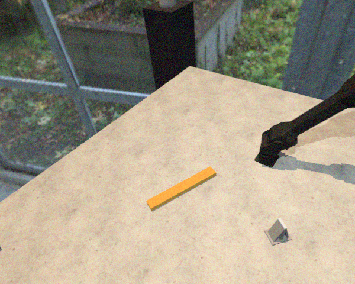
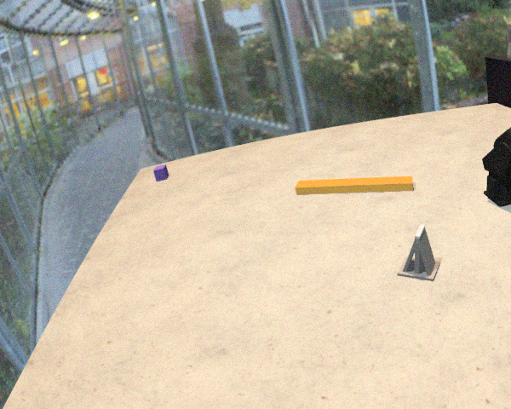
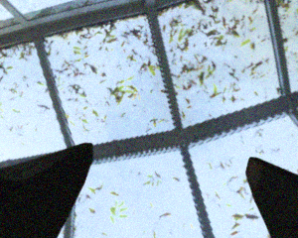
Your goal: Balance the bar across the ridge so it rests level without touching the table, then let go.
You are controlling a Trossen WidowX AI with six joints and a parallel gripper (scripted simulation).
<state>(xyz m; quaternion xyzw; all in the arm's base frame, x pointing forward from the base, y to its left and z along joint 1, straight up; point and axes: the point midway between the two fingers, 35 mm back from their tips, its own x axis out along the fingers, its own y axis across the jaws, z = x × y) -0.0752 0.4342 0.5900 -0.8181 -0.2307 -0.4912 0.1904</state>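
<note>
Right now the orange bar is 610 mm to the right of my gripper tip, 610 mm below it and 330 mm ahead of it. Also, from my gripper tip: purple cube (940 mm to the right, 800 mm ahead, 600 mm below).
</note>
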